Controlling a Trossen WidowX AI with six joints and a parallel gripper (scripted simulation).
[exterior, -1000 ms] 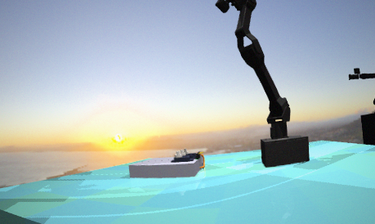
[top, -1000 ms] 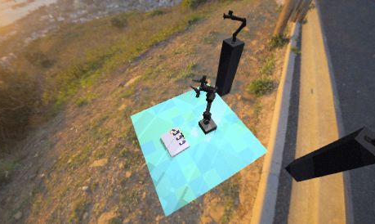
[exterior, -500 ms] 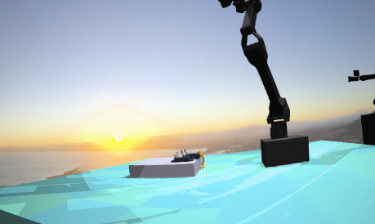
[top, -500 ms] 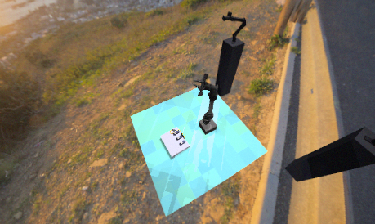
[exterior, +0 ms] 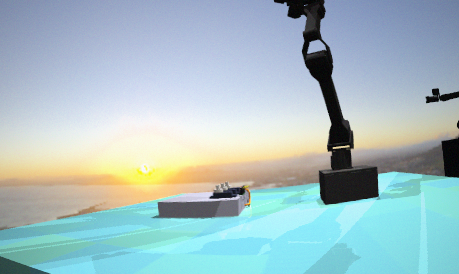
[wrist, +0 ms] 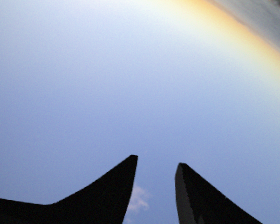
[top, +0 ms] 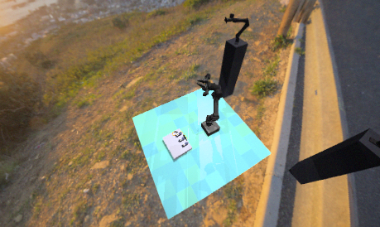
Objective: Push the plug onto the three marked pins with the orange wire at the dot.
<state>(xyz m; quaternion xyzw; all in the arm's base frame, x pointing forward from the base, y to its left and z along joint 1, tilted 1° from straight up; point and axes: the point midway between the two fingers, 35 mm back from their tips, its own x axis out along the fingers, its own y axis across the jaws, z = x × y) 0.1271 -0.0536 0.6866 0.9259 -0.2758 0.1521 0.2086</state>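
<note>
Right now my gripper tip is 750 mm above the servo, 240 mm short of it and 50 mm to the right of it. From my gripper tip the other things lie so: grey printed holder 770 mm below, 350 mm ahead, 60 mm to the left.
</note>
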